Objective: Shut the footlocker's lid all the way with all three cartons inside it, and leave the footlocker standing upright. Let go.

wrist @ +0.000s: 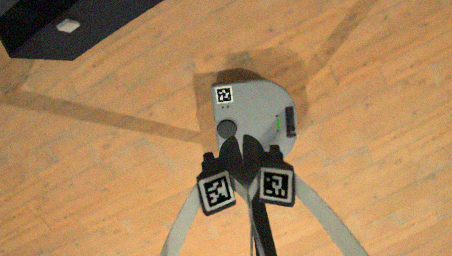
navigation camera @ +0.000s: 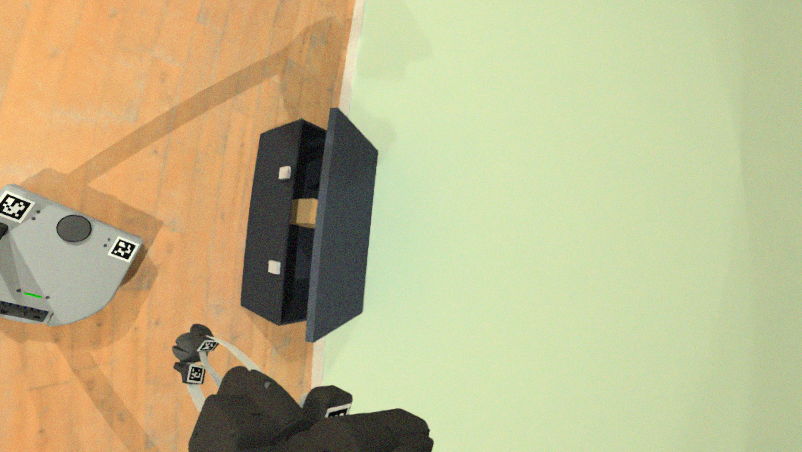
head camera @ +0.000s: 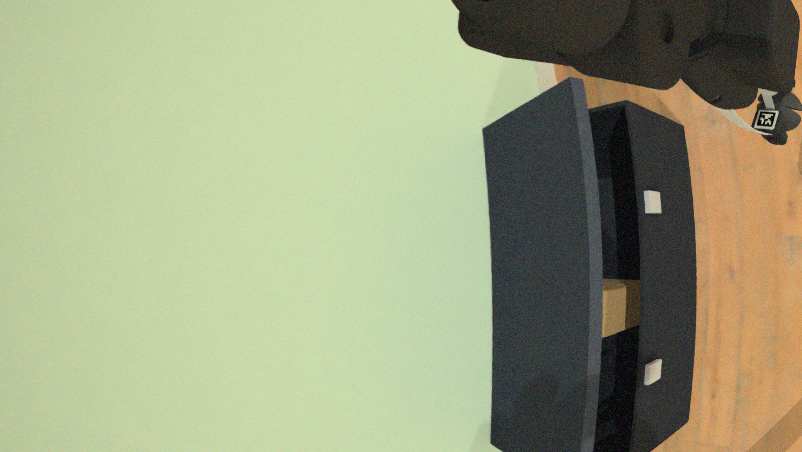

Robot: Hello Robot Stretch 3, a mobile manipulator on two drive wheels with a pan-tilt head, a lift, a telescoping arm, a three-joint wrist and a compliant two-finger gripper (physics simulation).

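The dark footlocker [head camera: 668,280] [navigation camera: 263,224] [wrist: 100,25] stands upright on the floor, its back near the wall. Its blue-grey lid [head camera: 544,252] [navigation camera: 342,224] is partly open and tilted, leaving a gap along the front. One tan carton [head camera: 613,308] [navigation camera: 303,212] shows inside near the middle; the other two cartons cannot be made out, as the lid and shadow hide much of the inside. My gripper [navigation camera: 185,359] [wrist: 241,154] is shut, its fingertips close together with nothing seen between them. It is beyond one end of the footlocker, apart from it, and also shows at the upper right of the head view.
The pale green wall [head camera: 224,224] [navigation camera: 561,224] rises behind the footlocker. My grey base [navigation camera: 78,269] [wrist: 260,105] stands on the wooden floor [head camera: 735,280] [navigation camera: 140,84], a short way from the footlocker's front. Two white blocks [navigation camera: 284,172] [navigation camera: 274,267] stick out from that front.
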